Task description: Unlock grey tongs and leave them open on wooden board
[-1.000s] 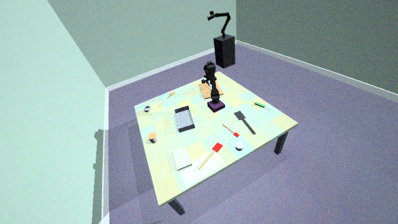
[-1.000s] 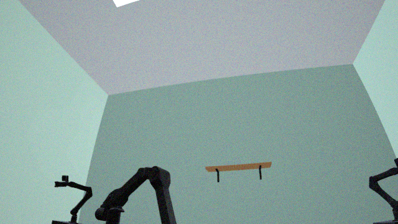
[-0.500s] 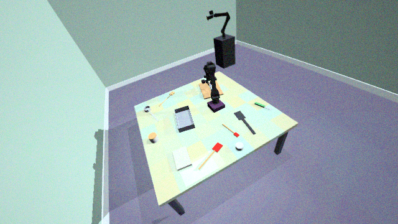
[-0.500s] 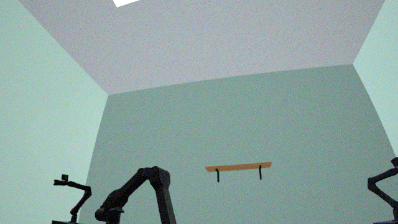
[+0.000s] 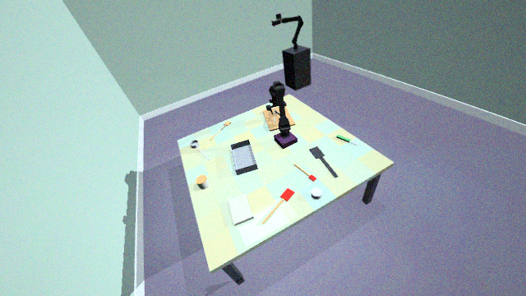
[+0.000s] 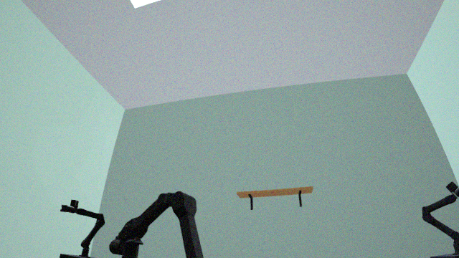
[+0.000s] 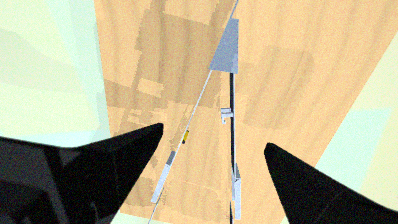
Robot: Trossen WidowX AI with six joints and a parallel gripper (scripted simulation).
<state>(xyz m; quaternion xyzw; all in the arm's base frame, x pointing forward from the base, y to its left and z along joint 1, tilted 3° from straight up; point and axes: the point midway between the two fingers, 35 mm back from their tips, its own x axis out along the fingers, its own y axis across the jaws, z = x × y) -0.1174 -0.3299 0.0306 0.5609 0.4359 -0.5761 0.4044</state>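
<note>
Right now my gripper tip is 10 mm to the right of the wooden board and 40 mm above it. The rest, counted from my gripper tip: grey roasting tin (500 mm ahead, 320 mm to the left, 20 mm below); then black spatula (30 mm ahead, 690 mm to the left, 40 mm below); then green tool (250 mm behind, 660 mm to the left, 40 mm below).
</note>
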